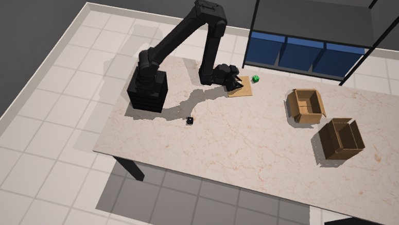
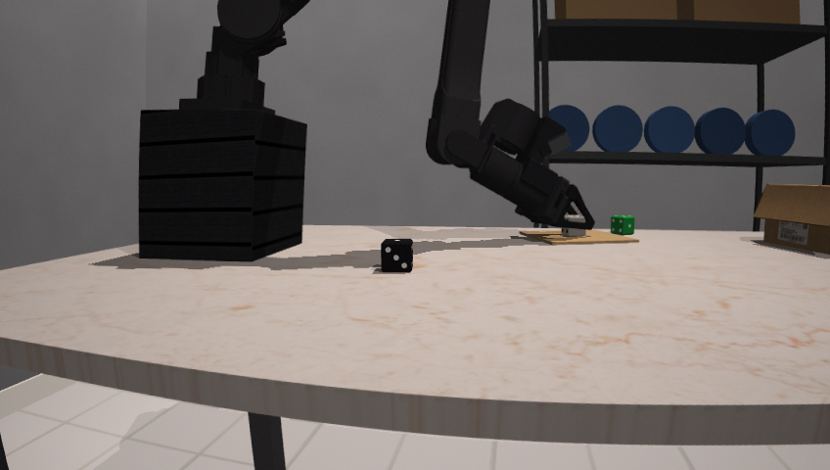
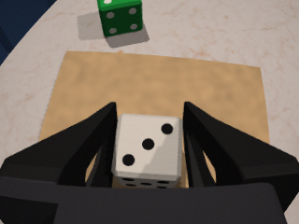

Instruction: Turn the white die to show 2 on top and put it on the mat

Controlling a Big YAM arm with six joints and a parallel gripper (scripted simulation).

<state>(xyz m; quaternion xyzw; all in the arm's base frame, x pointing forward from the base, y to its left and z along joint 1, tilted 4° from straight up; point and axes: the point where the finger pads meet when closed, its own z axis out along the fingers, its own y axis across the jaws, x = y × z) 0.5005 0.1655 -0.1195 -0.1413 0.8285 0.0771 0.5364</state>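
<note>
Now: the mat 2 cm below my hand, 1 cm to the right of it and 1 cm behind it. Round my hand: black die: 28 cm to the right, 25 cm behind, 1 cm below; green die: 8 cm ahead, 5 cm to the left, 1 cm below.
</note>
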